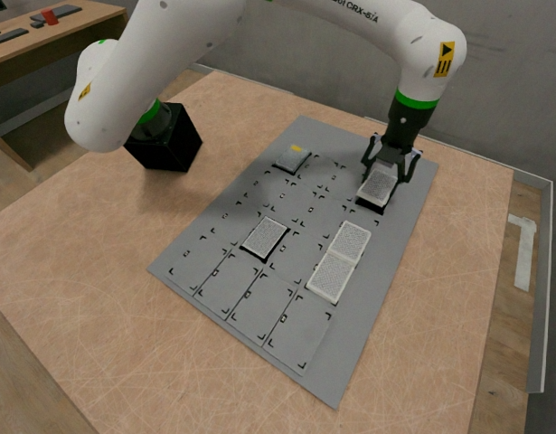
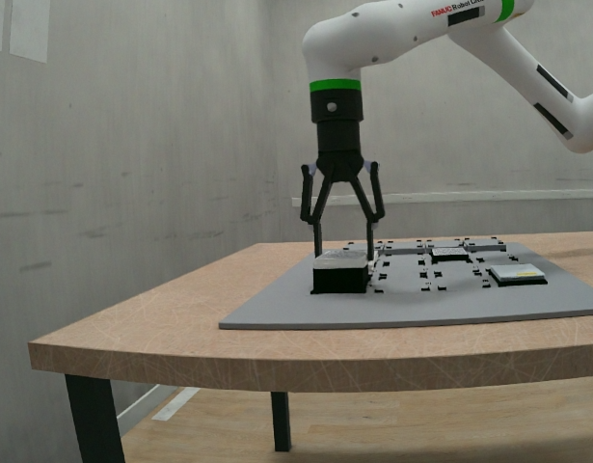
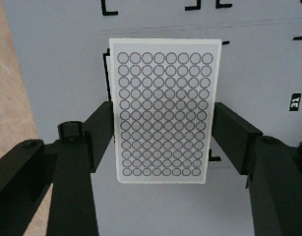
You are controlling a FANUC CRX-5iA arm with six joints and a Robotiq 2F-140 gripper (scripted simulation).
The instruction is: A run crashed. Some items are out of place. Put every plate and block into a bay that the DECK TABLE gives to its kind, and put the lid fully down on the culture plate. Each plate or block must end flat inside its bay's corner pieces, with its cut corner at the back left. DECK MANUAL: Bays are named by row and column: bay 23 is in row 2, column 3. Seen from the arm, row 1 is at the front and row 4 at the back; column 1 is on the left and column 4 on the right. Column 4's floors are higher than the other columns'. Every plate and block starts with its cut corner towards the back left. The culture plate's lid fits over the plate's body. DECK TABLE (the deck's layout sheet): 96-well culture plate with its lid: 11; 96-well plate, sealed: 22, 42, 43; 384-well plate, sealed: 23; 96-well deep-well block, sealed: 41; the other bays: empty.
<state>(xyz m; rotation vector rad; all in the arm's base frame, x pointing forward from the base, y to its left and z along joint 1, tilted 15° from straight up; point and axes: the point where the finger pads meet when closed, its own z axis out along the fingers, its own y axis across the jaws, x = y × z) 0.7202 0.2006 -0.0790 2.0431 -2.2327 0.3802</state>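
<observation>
Now: hand 1 cm short of the black deep-well block, 1 cm to the right of it and 5 cm above it. Also, from my hand: black sealed plate (22 cm behind, 31 cm to the right, 6 cm below); then clear lid (32 cm behind, 2 cm to the left, 6 cm below).
</observation>
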